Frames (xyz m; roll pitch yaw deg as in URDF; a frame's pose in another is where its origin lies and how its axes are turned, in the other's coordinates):
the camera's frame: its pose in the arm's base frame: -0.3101 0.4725 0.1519 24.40 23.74 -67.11
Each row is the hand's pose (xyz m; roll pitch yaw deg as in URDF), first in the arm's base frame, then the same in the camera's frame.
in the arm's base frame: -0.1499 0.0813 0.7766 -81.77 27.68 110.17
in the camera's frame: 0.1354 0.3024 0.6776 -46.51 46.80 -155.44
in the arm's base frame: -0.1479 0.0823 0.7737 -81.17 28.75 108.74
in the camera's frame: 0.1365 0.3033 0.6742 -45.68 48.40 -156.05
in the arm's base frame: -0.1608 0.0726 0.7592 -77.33 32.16 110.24
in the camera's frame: 0.1459 0.2842 0.6701 -39.00 50.35 -151.32
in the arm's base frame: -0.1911 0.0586 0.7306 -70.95 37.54 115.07
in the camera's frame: 0.1584 0.2432 0.6604 -27.30 51.81 -140.93
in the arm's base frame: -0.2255 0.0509 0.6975 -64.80 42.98 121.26
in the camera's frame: 0.1660 0.1980 0.6448 -15.93 52.16 -129.24
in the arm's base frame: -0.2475 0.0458 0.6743 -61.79 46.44 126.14
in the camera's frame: 0.1718 0.1683 0.6333 -10.13 51.70 -121.33
